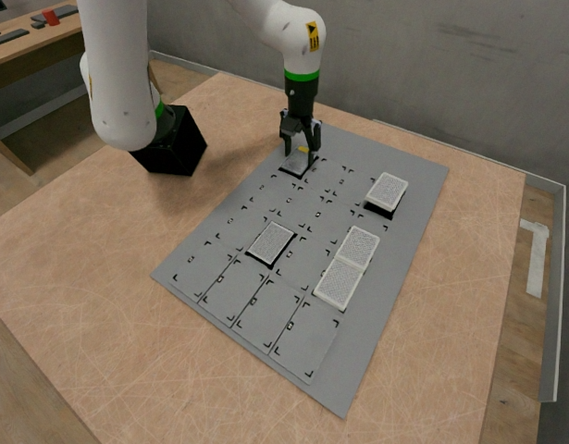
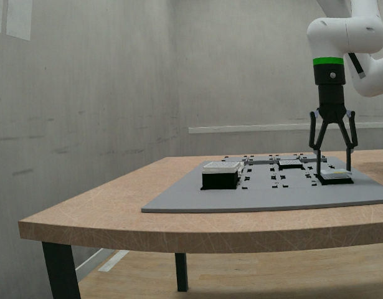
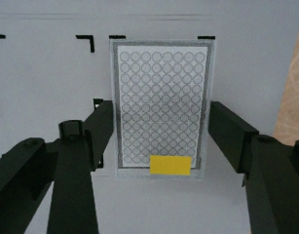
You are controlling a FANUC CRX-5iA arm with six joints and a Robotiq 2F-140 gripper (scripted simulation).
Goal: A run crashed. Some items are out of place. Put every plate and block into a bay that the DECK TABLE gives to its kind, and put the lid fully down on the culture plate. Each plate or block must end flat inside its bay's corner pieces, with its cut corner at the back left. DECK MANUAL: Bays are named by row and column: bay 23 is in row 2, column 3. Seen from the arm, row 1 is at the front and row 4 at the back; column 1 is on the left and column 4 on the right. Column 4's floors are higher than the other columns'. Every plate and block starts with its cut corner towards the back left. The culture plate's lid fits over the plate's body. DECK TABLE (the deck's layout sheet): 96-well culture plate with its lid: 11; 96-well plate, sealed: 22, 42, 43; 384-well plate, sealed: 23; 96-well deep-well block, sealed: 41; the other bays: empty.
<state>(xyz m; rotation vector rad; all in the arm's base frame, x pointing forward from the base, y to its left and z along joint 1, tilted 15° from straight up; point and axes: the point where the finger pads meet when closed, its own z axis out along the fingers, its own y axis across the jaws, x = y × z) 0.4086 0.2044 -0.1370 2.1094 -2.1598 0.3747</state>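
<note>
My gripper is now 2 cm above the clear lid. Round my hand: black deep-well block 32 cm ahead, 1 cm to the right, 3 cm below; black sealed plate 10 cm ahead, 33 cm to the right, 4 cm below.
</note>
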